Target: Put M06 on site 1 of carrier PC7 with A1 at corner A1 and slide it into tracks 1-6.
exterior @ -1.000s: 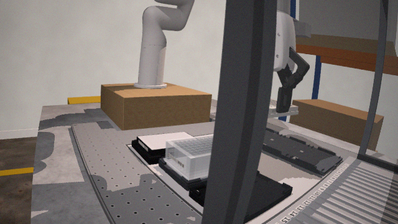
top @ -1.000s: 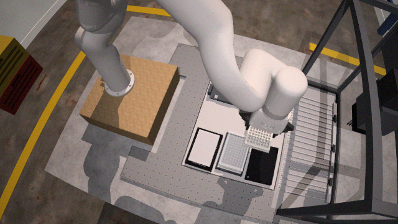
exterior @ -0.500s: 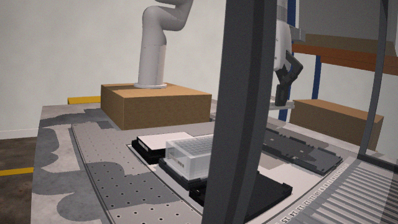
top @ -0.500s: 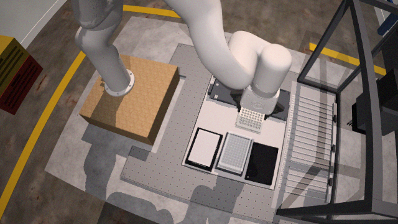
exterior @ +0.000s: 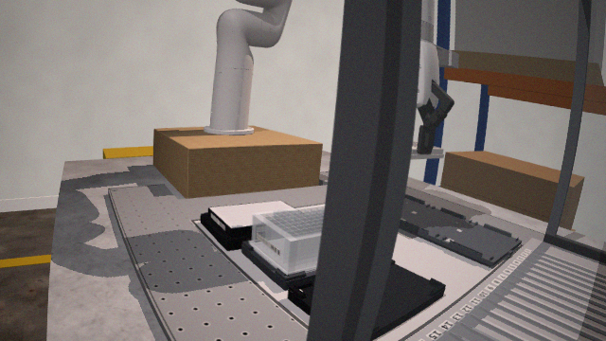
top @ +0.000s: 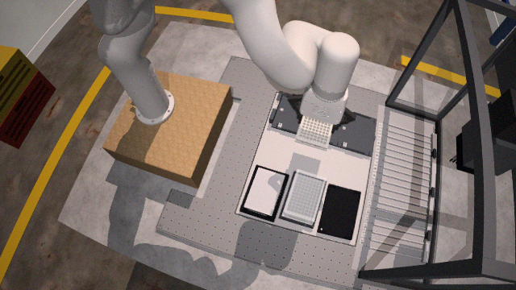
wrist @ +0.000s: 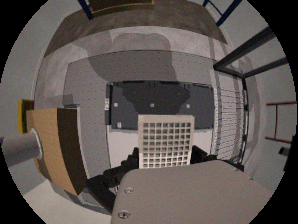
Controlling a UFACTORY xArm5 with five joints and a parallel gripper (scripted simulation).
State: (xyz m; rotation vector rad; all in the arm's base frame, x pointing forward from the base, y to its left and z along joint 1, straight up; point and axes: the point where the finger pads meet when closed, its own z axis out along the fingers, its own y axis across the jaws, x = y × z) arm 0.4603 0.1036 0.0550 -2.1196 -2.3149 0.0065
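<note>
Now: hand 2 cm short of the carrier PC7, 9 cm to the right of it and 12 cm above it. Round my hand: white 96-well plate M06 (1 cm below); plate nest S3 (15 cm ahead, 16 cm to the right, 13 cm below).
</note>
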